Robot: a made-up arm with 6 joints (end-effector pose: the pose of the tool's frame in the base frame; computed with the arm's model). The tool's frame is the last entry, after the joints. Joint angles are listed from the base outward.
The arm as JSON. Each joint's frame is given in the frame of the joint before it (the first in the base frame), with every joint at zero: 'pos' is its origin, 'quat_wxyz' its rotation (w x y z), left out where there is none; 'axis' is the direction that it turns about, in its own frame. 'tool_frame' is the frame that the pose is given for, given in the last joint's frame.
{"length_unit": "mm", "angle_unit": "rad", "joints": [
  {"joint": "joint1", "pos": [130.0, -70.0, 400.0], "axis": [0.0, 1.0, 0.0]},
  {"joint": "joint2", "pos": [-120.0, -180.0, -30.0], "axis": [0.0, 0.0, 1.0]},
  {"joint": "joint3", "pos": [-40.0, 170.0, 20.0], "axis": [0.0, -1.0, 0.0]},
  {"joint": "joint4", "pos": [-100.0, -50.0, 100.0], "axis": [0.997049, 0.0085, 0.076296]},
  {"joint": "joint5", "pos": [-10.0, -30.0, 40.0], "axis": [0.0, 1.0, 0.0]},
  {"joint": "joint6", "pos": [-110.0, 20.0, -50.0], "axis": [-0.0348, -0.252, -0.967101]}
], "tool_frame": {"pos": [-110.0, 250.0, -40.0], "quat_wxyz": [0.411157, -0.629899, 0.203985, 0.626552]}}
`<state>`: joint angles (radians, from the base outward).
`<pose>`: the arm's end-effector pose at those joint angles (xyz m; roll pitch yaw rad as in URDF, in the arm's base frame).
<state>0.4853 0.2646 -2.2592 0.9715 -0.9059 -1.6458</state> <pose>0.1860 -0.0190 0.7552 0.1708 -0.5403 2.4511</pose>
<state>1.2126 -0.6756 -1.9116 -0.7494 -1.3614 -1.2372</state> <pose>0.2240 -0.2803 0.7340 -0.3498 -0.5947 2.9615</pose>
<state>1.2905 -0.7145 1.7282 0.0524 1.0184 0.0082</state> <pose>-0.2382 0.1979 0.3997 1.8478 1.0642 -2.5982</pose>
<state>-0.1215 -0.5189 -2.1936 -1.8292 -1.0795 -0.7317</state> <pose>0.0305 -0.4905 0.5499 -0.6047 0.6825 -2.5296</pose>
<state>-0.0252 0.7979 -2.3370 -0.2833 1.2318 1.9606</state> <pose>-0.0461 -0.1869 0.4702 1.1995 -0.8361 -0.6196</pose>
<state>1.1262 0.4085 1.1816 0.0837 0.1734 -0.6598</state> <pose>-0.4497 -0.1756 0.7291 -0.9212 0.8072 2.1815</pose>
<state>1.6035 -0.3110 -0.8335 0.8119 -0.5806 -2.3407</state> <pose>0.2756 -0.1806 0.8351 -0.5552 -0.6085 2.4035</pose>
